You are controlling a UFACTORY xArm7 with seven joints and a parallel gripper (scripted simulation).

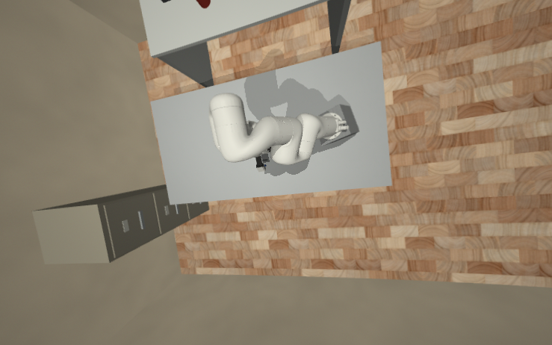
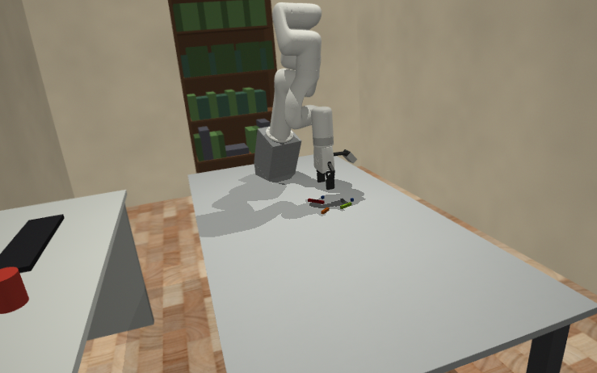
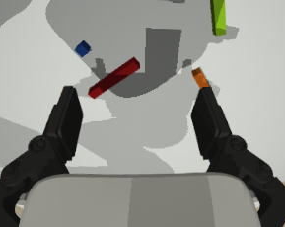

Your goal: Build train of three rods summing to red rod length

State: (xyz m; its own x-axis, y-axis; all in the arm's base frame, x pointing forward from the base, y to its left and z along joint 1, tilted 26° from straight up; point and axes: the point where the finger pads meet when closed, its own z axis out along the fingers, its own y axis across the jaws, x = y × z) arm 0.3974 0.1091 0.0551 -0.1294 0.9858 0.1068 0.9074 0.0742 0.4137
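My hand is 80 mm above the grey rod, 60 mm to the right of it and 10 mm short of it. From my hand the other things lie so: lime rod: 80 mm below, 60 mm to the left, 60 mm ahead; orange rod: 80 mm below, 80 mm ahead, 30 mm to the right; red rod: 80 mm below, 40 mm to the right, 20 mm behind.
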